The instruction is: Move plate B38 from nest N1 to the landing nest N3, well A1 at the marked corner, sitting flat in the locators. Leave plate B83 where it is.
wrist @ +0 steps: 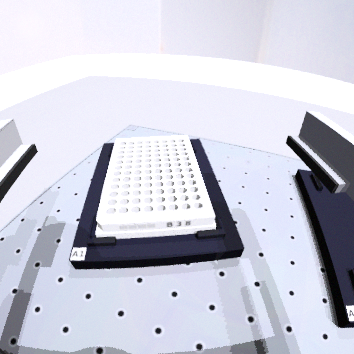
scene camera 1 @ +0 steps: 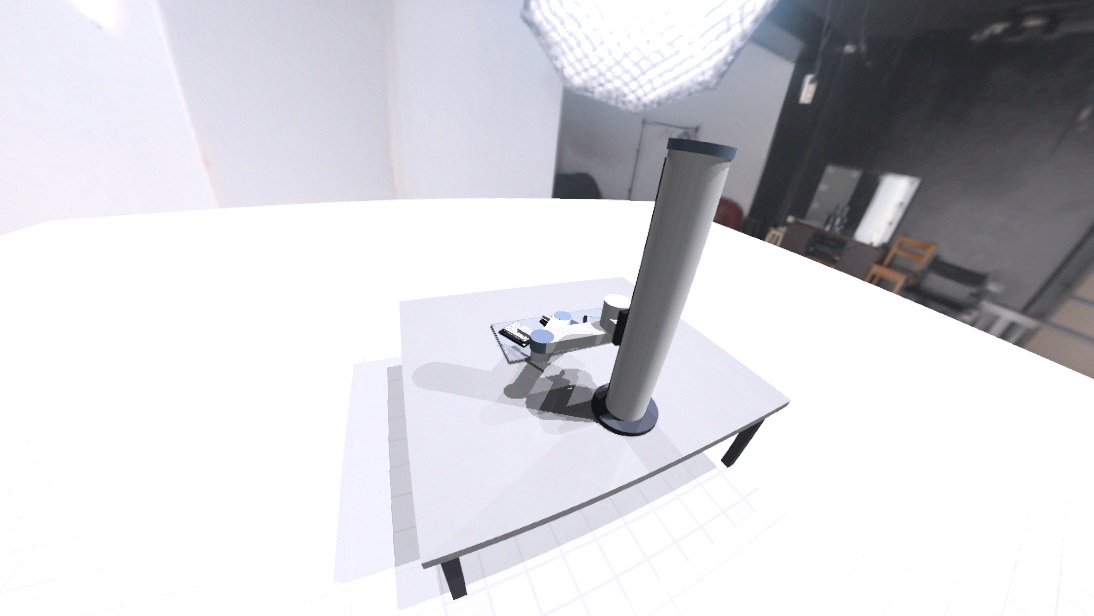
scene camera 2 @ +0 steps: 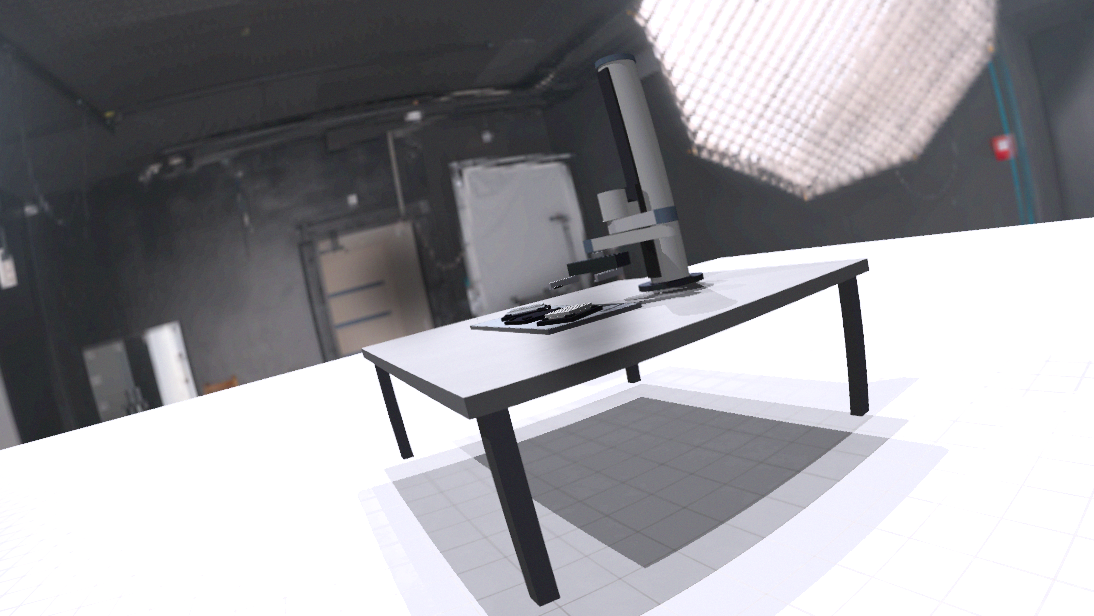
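Plate B38 [wrist: 155, 182] [scene camera 2: 571, 310] [scene camera 1: 517, 330], a white 96-well plate with its label facing the wrist camera, sits in a dark nest [wrist: 165, 255] with an A1 tag at its near left corner. My gripper [wrist: 163, 124] [scene camera 2: 562, 283] is open, with one finger at each side of the wrist view and nothing between them. It hangs above plate B38, and the arm largely hides it in scene camera 1. A second dark nest [wrist: 332, 240] shows partly at the right, with locators and no plate on the part that shows. Plate B83 does not show in the wrist view.
The nests stand on a pale perforated board [wrist: 100, 310] [scene camera 2: 549, 331] on the table [scene camera 1: 489, 459] [scene camera 2: 444, 374]. The arm's column [scene camera 1: 673, 283] [scene camera 2: 650, 168] rises from the table beside the board. The second nest's edge lies close below the right finger in the wrist view.
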